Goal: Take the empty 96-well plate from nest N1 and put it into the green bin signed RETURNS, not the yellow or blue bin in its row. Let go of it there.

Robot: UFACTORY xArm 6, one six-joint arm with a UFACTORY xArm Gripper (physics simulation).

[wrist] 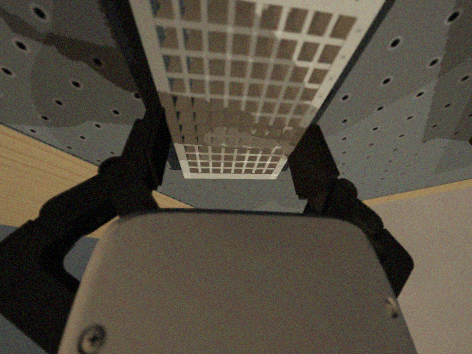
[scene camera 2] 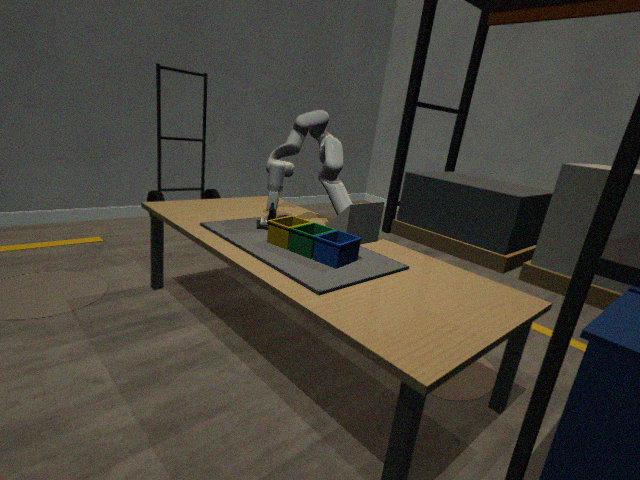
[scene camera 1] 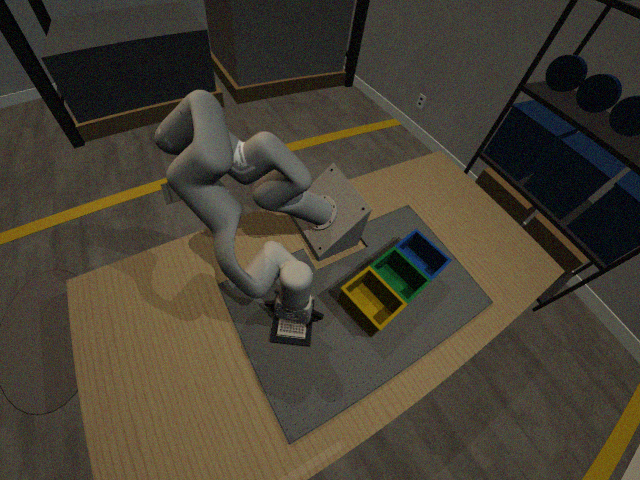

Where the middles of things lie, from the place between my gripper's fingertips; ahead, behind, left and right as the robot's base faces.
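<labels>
From where my hand is, I find the 96-well plate (wrist: 239, 91) 1 cm behind it and 1 cm to the left of it.
</labels>
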